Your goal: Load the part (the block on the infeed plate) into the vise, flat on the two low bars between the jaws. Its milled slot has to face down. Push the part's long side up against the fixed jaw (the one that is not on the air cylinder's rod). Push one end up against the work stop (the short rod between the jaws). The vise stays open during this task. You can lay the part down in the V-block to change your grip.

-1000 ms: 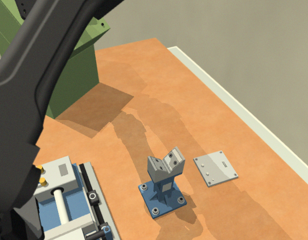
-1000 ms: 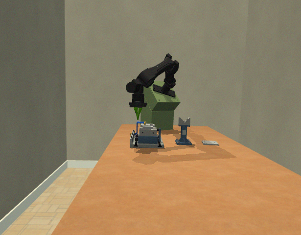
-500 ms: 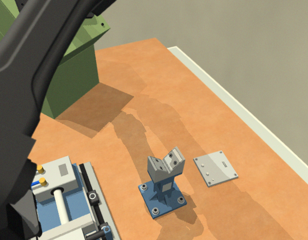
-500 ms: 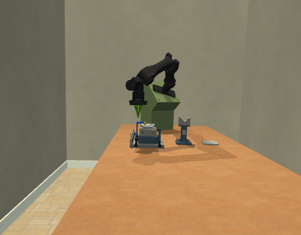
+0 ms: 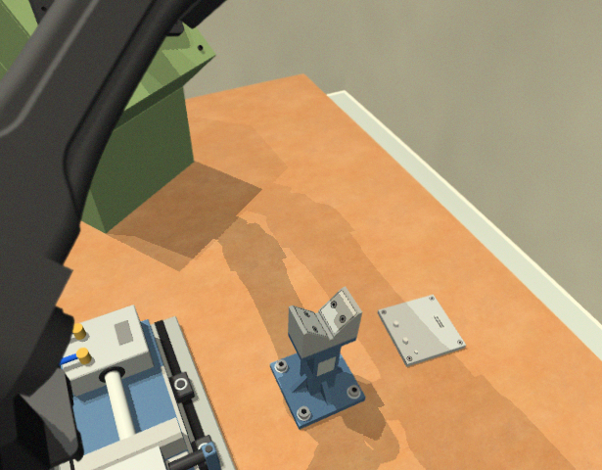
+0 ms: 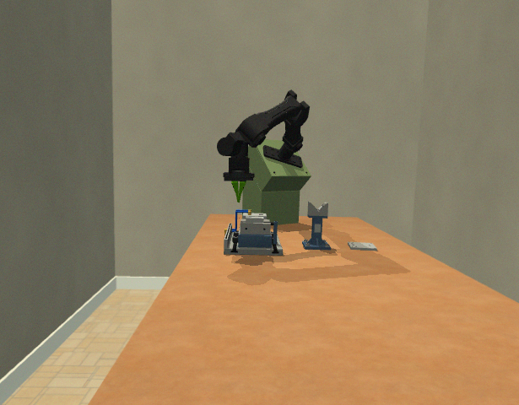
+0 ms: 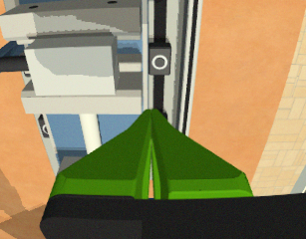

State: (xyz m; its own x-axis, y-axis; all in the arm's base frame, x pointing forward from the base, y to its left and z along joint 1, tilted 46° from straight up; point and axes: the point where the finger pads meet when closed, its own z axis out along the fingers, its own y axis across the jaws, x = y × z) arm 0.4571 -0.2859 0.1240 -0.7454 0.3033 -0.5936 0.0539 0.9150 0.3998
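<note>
Right now my hand is 1 cm short of the grey part, 6 cm to the right of it and 8 cm above it. The rest, counted from my hand: fixed jaw: 4 cm ahead, 6 cm to the left, 9 cm below; moving jaw: 3 cm behind, 6 cm to the left, 9 cm below; work stop: 1 cm ahead, 10 cm to the left, 8 cm below.
</note>
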